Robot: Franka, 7 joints.
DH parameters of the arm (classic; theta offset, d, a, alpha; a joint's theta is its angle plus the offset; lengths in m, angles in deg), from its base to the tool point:
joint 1: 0 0.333 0 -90
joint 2: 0 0 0 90
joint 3: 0 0.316 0.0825 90
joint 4: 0 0 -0.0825 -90
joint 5: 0 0.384 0 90
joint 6: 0 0 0.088 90
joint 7: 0 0.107 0 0
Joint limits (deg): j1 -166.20..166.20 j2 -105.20..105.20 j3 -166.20..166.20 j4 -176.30..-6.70 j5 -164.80..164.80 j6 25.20..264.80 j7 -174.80..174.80
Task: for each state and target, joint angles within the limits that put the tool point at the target. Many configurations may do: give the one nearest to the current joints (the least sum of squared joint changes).
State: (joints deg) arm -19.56 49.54 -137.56 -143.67 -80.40 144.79 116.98
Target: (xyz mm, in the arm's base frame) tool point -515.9 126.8 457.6
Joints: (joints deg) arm -39.45 8.17 -155.16 -128.53 -80.27 141.42 116.98
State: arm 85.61 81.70 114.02 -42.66 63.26 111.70 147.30
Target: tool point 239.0 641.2 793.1
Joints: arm 54.10 72.26 127.84 -30.22 65.90 103.90 147.30
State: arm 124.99 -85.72 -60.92 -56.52 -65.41 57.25 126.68
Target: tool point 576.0 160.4 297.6
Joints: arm 143.61 -96.43 -74.83 -83.14 -58.00 47.80 126.68
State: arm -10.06 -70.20 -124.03 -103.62 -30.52 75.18 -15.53
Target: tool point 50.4 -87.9 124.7
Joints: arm -1.59 -80.02 -139.63 -158.17 -27.21 65.98 -15.53
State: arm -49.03 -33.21 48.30 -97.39 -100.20 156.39 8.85
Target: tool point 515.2 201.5 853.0
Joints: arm -46.33 -7.04 59.62 -79.31 -97.97 150.67 8.85
